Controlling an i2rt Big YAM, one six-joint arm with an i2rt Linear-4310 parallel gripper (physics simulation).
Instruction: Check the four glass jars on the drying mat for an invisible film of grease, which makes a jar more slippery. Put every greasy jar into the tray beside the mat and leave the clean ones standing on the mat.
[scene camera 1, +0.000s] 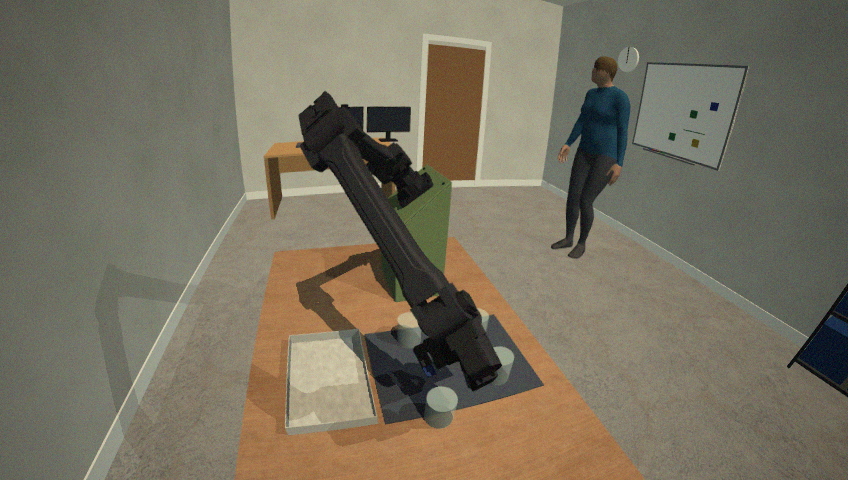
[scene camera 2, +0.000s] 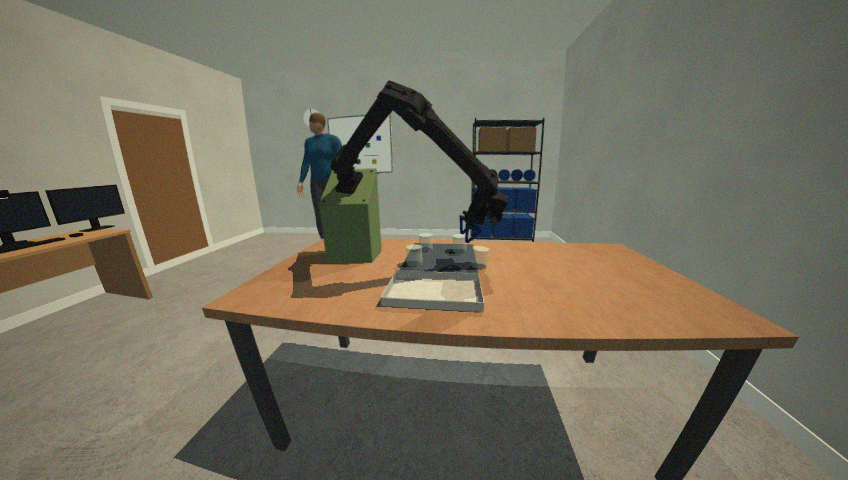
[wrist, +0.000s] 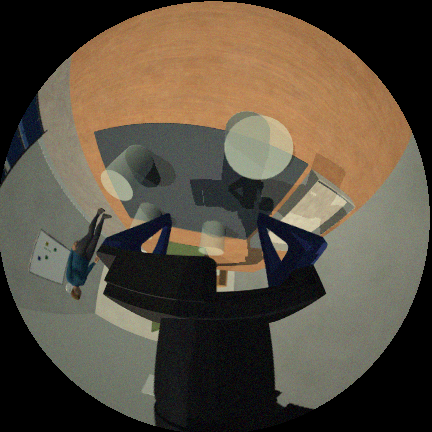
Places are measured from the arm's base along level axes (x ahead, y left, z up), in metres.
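Pixels of known places: gripper, fingertip midpoint: (scene camera 1: 445, 363) (scene camera 2: 464, 238) (wrist: 213, 217); arm's base at its link origin: (scene camera 1: 416, 191) (scene camera 2: 349, 183).
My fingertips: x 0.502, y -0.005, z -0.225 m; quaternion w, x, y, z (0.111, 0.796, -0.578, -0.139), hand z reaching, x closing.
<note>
Ahead of a thing's pixels: the offset from my fingertips to its top centre. Level surfaces: height alone.
My gripper (scene camera 2: 467, 230) (wrist: 213, 217) is open and empty, above the dark mat @(dz -0.108 m) (scene camera 1: 526, 378) (wrist: 185, 135). Four pale, translucent jars stand upright. The near jar @(dz -0.032, dx +0.069, dy -0.019 m) (scene camera 1: 440, 407) (scene camera 2: 481, 256) (wrist: 259, 147) straddles the mat's front edge, with part of its base on the wood. The right jar @(dz -0.034, dx -0.031, dy +0.151 m) (scene camera 1: 503, 365) (scene camera 2: 458, 242) (wrist: 120, 172), the back right jar @(dz -0.034, dx -0.195, dy +0.140 m) (scene camera 1: 484, 321) (scene camera 2: 425, 240) (wrist: 146, 214) and the back left jar @(dz -0.034, dx -0.200, dy -0.049 m) (scene camera 1: 408, 330) (scene camera 2: 413, 254) (wrist: 213, 236) are on the mat. The arm partly hides jars in scene camera 1. The tray @(dz -0.081, dx -0.070, dy -0.272 m) (scene camera 1: 330, 365) (scene camera 2: 416, 291) (wrist: 315, 205) beside the mat is empty.
The arm's green pedestal (scene camera 1: 434, 231) (scene camera 2: 351, 231) stands on the wooden table @(dz -0.111 m) (scene camera 1: 505, 452) (scene camera 2: 565, 297) behind the mat. A person (scene camera 1: 604, 124) (scene camera 2: 321, 151) stands on the floor beyond the table. A desk (scene camera 1: 288, 151) and a storage rack (scene camera 2: 540, 178) are farther off.
</note>
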